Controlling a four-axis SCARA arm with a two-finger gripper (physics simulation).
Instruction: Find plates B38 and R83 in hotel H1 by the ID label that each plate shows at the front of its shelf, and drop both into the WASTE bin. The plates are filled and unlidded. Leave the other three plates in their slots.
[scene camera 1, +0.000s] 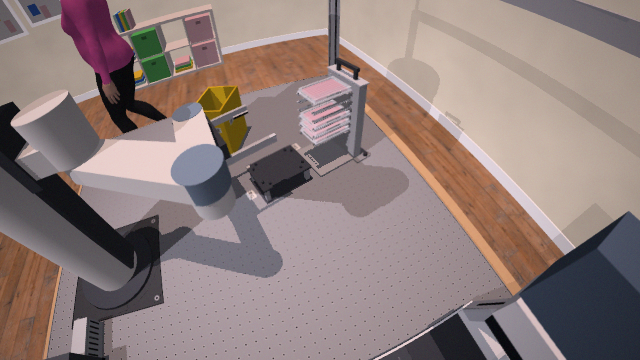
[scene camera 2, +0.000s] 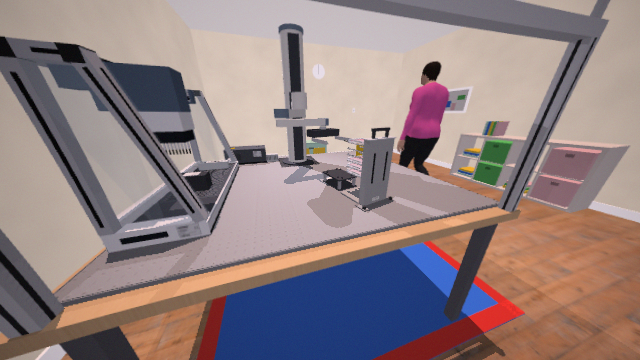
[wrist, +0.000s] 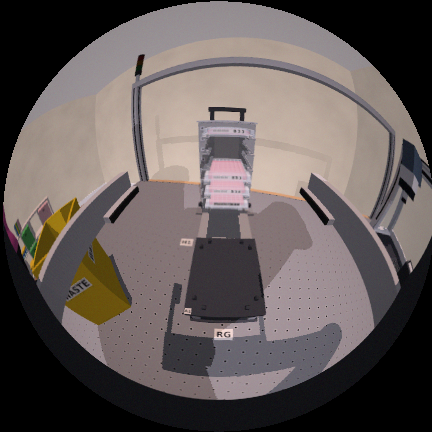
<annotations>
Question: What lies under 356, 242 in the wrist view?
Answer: The gripper.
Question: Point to a plate B83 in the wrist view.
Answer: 225, 170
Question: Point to the gripper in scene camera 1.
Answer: At 259, 121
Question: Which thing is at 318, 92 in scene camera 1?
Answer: A plate B33.
</annotations>
